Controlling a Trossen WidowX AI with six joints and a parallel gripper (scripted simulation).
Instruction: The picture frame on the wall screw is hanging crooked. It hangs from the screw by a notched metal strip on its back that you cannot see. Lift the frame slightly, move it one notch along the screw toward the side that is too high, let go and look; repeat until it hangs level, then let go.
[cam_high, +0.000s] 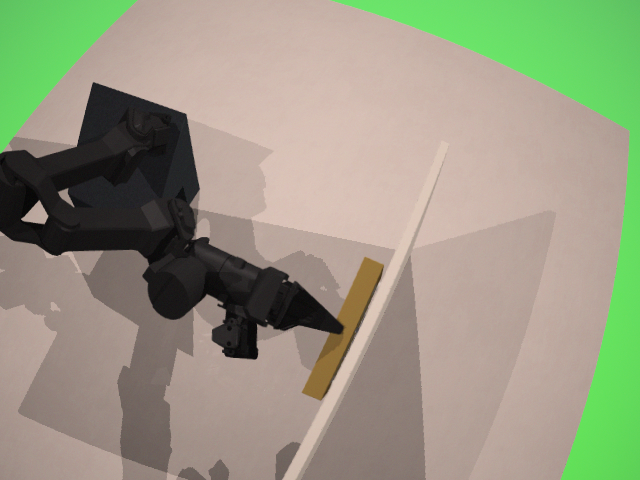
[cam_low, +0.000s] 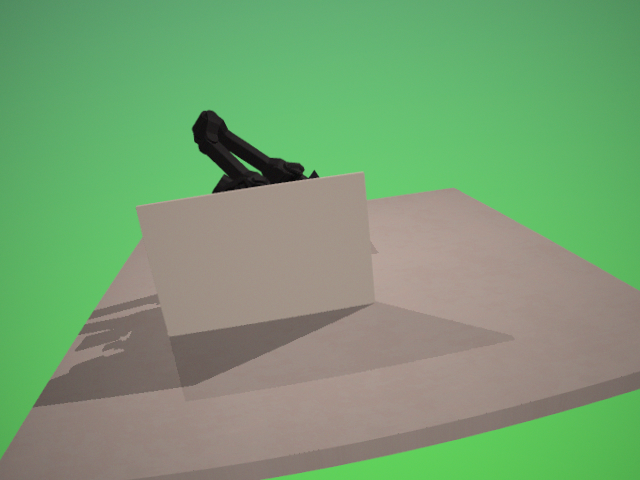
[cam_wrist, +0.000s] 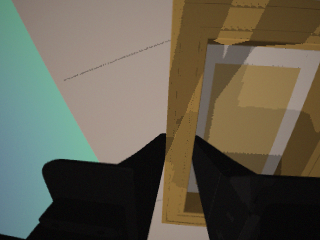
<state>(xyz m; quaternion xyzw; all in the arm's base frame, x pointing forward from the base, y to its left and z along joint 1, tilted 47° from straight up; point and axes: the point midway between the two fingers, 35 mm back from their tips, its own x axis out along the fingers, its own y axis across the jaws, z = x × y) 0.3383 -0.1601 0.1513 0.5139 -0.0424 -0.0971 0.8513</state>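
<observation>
Right now the picture frame is 10 mm ahead of my gripper tip, 20 mm to the left of it and 50 mm below it. Round my gripper tip: thin upright wall (20 mm ahead, 10 mm to the left, 60 mm below).
</observation>
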